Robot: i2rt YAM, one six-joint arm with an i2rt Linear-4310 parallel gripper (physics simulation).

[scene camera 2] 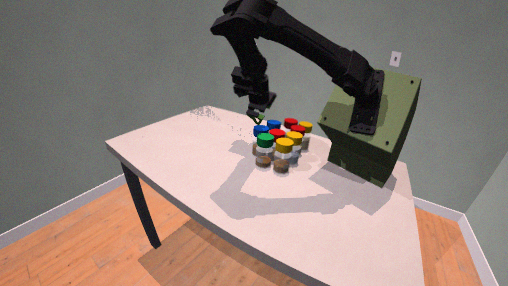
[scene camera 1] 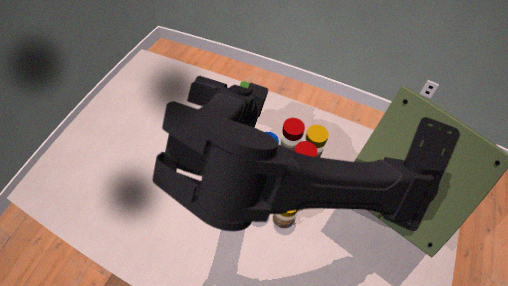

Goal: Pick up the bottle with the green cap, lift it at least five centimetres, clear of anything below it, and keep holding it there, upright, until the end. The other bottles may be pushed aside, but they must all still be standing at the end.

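Frame: origin at the arm's base, x ahead, y left, z up, level; millimetres.
Where they show: gripper, fingertip midpoint: (scene camera 2: 263, 116); arm's base, link origin: (scene camera 2: 368, 100) (scene camera 1: 420, 175).
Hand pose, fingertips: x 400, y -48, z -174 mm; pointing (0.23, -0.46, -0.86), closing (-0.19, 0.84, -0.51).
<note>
Each offset is from my fingertips to the centre of the thing. "spot": to the spot under its first point. Level surfaces: height alone.
The bottle with the green cap {dx -140, dy +159, dz -47 mm} (scene camera 2: 265, 141) stands upright at the front left of a tight group in the scene camera 2 view; in the scene camera 1 view the arm hides it. My gripper (scene camera 2: 256, 119) is open and empty, above the table behind the group in the scene camera 2 view, apart from the green-capped bottle; its fingers are mostly hidden in the scene camera 1 view. A yellow-capped bottle {dx -203, dy +142, dz -47 mm} (scene camera 2: 284, 146) (scene camera 1: 285, 219) stands to the green one's right. A blue-capped bottle {dx -85, dy +114, dz -47 mm} (scene camera 2: 261, 131) and a red-capped bottle {spot: dx -156, dy +116, dz +5 mm} (scene camera 2: 277, 134) stand close behind it.
More bottles stand behind: a blue-capped one {dx -82, dy +38, dz -46 mm} (scene camera 2: 273, 124), red-capped ones {dx -113, dy -40, dz -47 mm} (scene camera 2: 291, 123) {dx -172, dy +6, dz -47 mm} (scene camera 2: 298, 130) and yellow-capped ones {dx -197, dy +72, dz -47 mm} (scene camera 2: 294, 138) {dx -172, dy -55, dz -47 mm} (scene camera 2: 305, 127). The arm's green base box (scene camera 1: 470, 165) (scene camera 2: 367, 157) is at the right of the table {dz -100 mm} (scene camera 1: 80, 150) (scene camera 2: 175, 150).
</note>
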